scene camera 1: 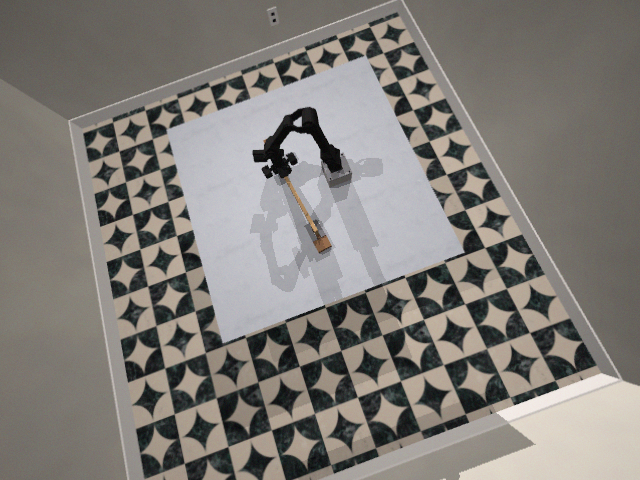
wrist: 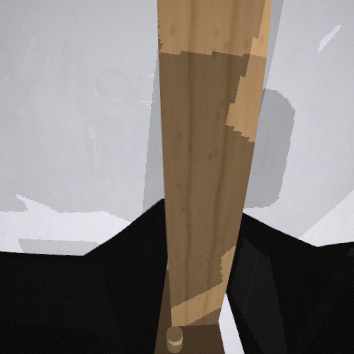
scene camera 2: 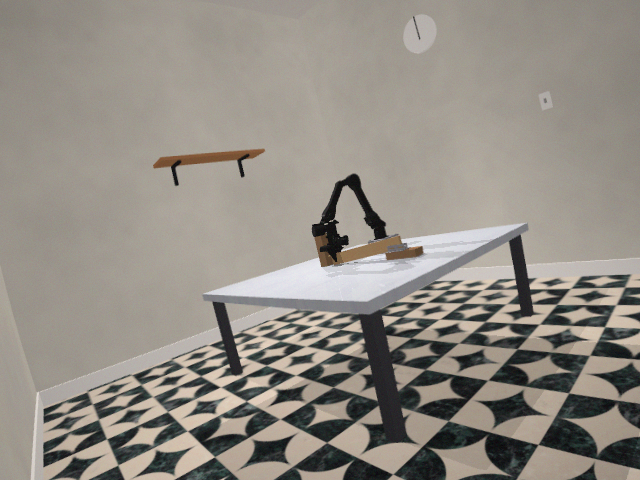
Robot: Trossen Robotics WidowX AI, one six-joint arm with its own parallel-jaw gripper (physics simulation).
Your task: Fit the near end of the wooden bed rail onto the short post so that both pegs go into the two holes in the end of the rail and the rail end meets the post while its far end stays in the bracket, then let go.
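Where they show: gripper, between the fingertips: (wrist: 187, 206) (scene camera 2: 337, 261); arm's base, origin of its link: (scene camera 1: 334, 165) (scene camera 2: 381, 238).
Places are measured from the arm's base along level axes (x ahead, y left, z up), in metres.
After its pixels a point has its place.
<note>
The wooden rail (scene camera 1: 299, 200) @(x 0.236, y 0.118, z 0.005 m) (scene camera 2: 364, 250) @(x 0.251, y 0.099, z -0.022 m) (wrist: 205, 150) runs from my gripper toward the metal bracket (scene camera 2: 397, 247) @(x 0.220, y 0.295, z -0.030 m) on its brown block (scene camera 1: 323, 244) @(x 0.196, y 0.367, z -0.045 m) (scene camera 2: 405, 253) @(x 0.242, y 0.347, z -0.058 m). Its far end shows behind the bracket in scene camera 2; how it sits there is unclear. My gripper (scene camera 1: 283, 174) @(x 0.274, y -0.100, z -0.062 m) (scene camera 2: 336, 256) @(x 0.274, y -0.100, z -0.062 m) (wrist: 187, 206) @(x 0.274, y -0.100, z -0.062 m) is shut on the rail close to its near end, with a finger on each side. The brown post (scene camera 2: 321, 250) (wrist: 200, 344) @(x 0.289, y -0.161, z -0.027 m) stands just beyond that end. One peg (wrist: 174, 339) @(x 0.274, y -0.151, z -0.025 m) shows at the left edge of the rail end in the wrist view, outside the rail. The second peg and the holes are hidden.
The arm's grey base (scene camera 1: 337, 171) @(x -0.001, y 0.036, z 0.002 m) stands to the right of the rail on the white table (scene camera 1: 222, 289) @(x 0.773, y 0.405, z -0.080 m) (scene camera 2: 289, 289) @(x 0.736, y 0.100, z -0.080 m) in scene camera 1. A wooden wall shelf (scene camera 2: 209, 157) and a round clock (scene camera 2: 419, 33) are on the walls, away from the table.
</note>
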